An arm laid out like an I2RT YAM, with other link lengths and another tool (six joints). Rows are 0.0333 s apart.
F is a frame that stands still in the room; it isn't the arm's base.
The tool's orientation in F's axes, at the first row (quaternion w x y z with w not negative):
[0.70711, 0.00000, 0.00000, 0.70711]
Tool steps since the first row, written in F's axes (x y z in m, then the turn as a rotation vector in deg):
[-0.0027, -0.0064, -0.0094, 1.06, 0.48, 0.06]
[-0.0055, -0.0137, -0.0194, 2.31, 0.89, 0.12]
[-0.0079, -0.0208, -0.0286, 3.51, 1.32, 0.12]
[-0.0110, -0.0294, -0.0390, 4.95, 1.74, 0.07]
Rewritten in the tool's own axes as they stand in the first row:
[-0.0064, 0.0027, -0.0094, 0.48, -1.06, 0.06]
[-0.0137, 0.0055, -0.0194, 0.89, -2.31, 0.12]
[-0.0208, 0.0079, -0.0286, 1.32, -3.51, 0.12]
[-0.0294, 0.0110, -0.0390, 1.74, -4.95, 0.07]

